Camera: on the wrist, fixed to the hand. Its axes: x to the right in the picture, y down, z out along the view.
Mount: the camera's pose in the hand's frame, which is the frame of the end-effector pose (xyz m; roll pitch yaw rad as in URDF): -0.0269 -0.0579 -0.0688 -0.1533 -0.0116 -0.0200
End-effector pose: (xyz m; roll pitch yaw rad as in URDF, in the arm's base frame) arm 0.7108 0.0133 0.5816 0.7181 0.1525 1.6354
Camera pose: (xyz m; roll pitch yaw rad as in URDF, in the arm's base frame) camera 0.7117 -0.0270 0.4968 0.5611 0.1569 1.6124
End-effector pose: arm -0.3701 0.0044 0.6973 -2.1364 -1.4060 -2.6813
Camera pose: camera -0.3024 0.0682 0.6848 -2.4210 -1.4153 -2.5485
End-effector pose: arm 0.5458 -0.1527 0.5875 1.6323 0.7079 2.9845
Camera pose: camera 0.5891 -0.2327 0.5643 1.4698 0.7285 2.9706
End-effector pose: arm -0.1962 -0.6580 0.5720 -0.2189 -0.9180 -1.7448
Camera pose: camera -0.2713 -0.6722 0.5175 -0.3495 -0.9335 -1.7734
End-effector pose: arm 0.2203 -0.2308 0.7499 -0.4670 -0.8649 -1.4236
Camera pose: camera 0.1399 -0.2523 0.7065 -0.6051 -0.8842 -1.4435
